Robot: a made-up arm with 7 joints.
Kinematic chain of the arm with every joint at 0, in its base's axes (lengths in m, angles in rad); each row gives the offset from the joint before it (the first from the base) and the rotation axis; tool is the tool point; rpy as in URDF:
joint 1: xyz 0 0 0.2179 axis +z
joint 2: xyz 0 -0.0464 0.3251 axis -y
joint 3: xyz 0 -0.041 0.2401 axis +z
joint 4: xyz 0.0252 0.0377 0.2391 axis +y
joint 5: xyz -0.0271 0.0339 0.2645 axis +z
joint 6: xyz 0 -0.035 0.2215 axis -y
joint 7: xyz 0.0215 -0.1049 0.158 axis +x
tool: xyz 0 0 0 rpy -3.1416 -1.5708 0
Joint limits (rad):
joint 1: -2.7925..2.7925
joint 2: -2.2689..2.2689
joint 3: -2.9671..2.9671
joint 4: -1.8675..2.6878
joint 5: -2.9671..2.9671
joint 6: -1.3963..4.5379
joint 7: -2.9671..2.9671
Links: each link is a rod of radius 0.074 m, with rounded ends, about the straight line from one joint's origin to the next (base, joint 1, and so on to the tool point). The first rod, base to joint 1, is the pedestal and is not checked.
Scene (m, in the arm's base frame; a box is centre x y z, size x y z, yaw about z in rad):
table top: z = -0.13
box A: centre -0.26 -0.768 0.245 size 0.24 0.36 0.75 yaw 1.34
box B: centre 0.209 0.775 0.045 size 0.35 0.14 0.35 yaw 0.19
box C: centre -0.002 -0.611 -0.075 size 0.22 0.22 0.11 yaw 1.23
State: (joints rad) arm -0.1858 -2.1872 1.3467 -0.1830 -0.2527 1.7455 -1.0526
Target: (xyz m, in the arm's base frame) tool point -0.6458 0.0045 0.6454
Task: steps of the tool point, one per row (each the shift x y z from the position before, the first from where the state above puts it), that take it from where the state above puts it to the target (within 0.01 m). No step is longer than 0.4 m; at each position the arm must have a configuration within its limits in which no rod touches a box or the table.
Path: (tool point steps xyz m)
1: -0.0513 -0.1920 0.2607
2: -0.1708 -0.1352 0.2655
3: -0.2538 -0.0331 0.2403
4: -0.2813 0.0903 0.1885
5: -0.2670 0.0717 -0.1133
6: -0.2103 0.1831 -0.1018
7: -0.1081 0.2526 -0.0828
8: 0.0111 0.2630 -0.0585

